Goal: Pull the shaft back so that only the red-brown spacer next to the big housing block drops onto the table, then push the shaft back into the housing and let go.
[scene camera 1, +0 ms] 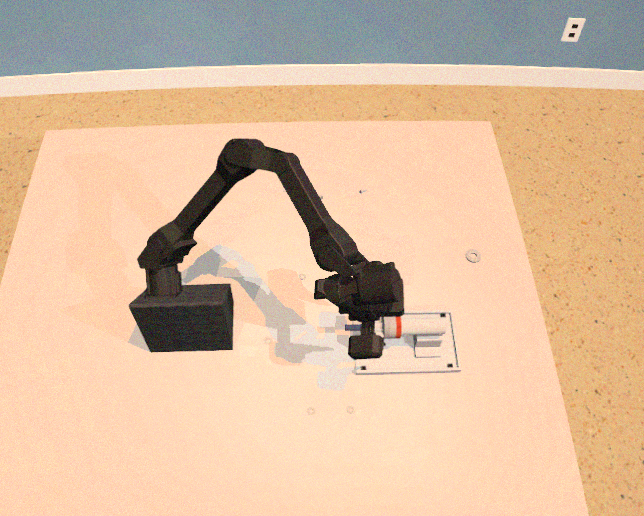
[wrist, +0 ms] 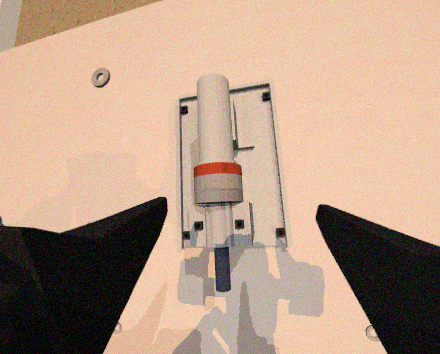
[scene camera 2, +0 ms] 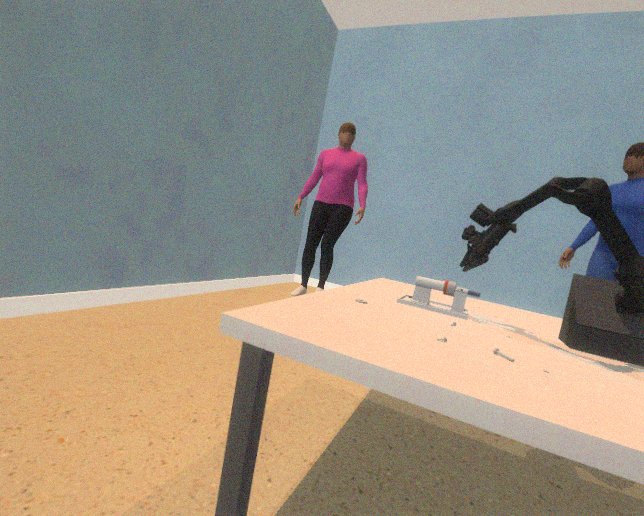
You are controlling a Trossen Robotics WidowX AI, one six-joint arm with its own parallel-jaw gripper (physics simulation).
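Places are measured from the arm's base along level axes (x right, y down, z ahead), in metres.
Where they show: gripper, fingertip midpoint: [scene camera 1: 384, 322] [wrist: 241, 207] [scene camera 2: 462, 268]; arm's base, origin of the base link: [scene camera 1: 163, 294] [scene camera 2: 629, 305].
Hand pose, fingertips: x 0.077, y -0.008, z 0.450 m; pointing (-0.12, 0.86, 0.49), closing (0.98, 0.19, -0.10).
Things, the pixels of their top centre, and the offset from my fingertips. "pt": a spot on its surface instead.
- red-brown spacer, middle of its top: [wrist: 211, 168] [scene camera 1: 398, 321] [scene camera 2: 447, 280] dz +0.037, dx -0.029, dy +0.050 m
- dark blue shaft, surface spot: [wrist: 223, 270] [scene camera 1: 354, 327] [scene camera 2: 474, 291] pt dz -0.055, dx -0.027, dy +0.067 m
- loose grey washer, middle of its top: [wrist: 99, 76] [scene camera 1: 473, 255] [scene camera 2: 361, 300] dz +0.258, dx -0.260, dy +0.148 m
- bolt, middle of its top: [scene camera 2: 505, 350] dz -0.127, dx -0.457, dy +0.136 m
The red-brown spacer [scene camera 1: 398, 326] [scene camera 2: 445, 287] [wrist: 218, 169] sits on the shaft line, against the end of the long white housing cylinder [scene camera 1: 427, 324] [scene camera 2: 428, 282] [wrist: 214, 120]. Grey rings [wrist: 218, 189] lie against its other side. The dark blue shaft [scene camera 1: 352, 327] [scene camera 2: 474, 294] [wrist: 223, 270] sticks out past the smaller support block [scene camera 2: 458, 302] [wrist: 243, 235]; its inner part is hidden. My gripper [scene camera 2: 466, 267] [wrist: 241, 207] is wide open and empty, above the assembly and apart from it. In the wrist view its fingertips stand on either side of the base plate [scene camera 1: 403, 366] [wrist: 262, 190].
A loose grey washer [scene camera 1: 467, 256] [scene camera 2: 361, 301] [wrist: 94, 79] lies on the table beyond the base plate. A bolt [scene camera 2: 503, 355] and small screws [scene camera 1: 362, 191] [scene camera 2: 441, 339] lie to the side. Small rings [scene camera 1: 310, 411] lie near the front. Two people stand behind the table in scene camera 2.
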